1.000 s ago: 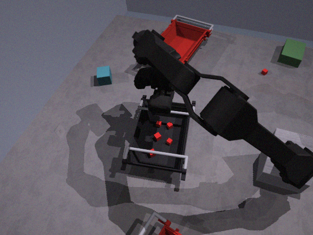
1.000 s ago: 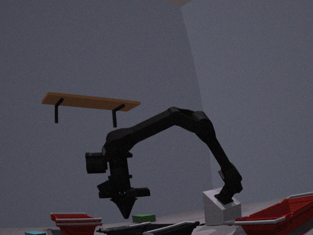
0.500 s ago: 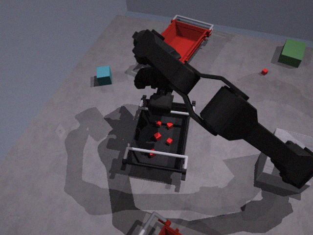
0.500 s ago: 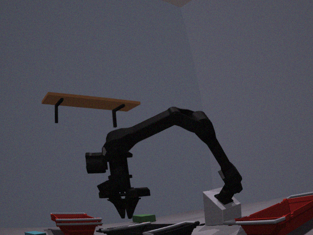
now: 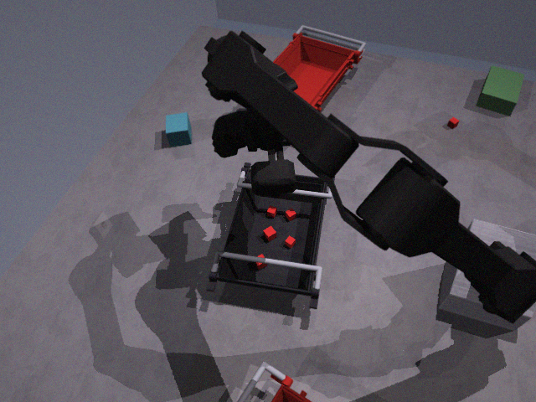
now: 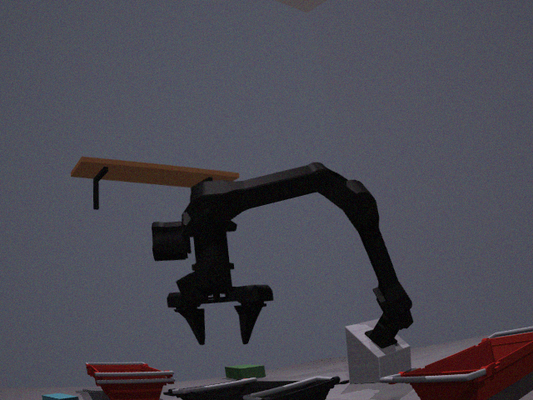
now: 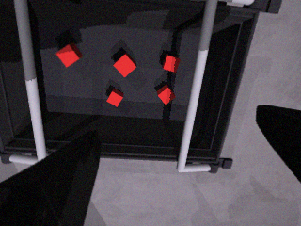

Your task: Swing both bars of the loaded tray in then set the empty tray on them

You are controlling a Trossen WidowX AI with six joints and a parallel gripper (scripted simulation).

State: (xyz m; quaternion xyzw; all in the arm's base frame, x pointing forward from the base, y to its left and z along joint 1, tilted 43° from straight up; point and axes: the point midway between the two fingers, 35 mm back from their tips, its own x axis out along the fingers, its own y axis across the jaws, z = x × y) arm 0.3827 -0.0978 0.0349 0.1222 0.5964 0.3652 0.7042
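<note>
The red tray lies 200 mm behind my gripper tip, 400 mm to the left of it and 100 mm below it. Also, from my gripper tip: teal cube: 290 mm ahead, 160 mm to the right, 120 mm below; then green cube: 410 mm behind, 510 mm to the right, 130 mm below.
</note>
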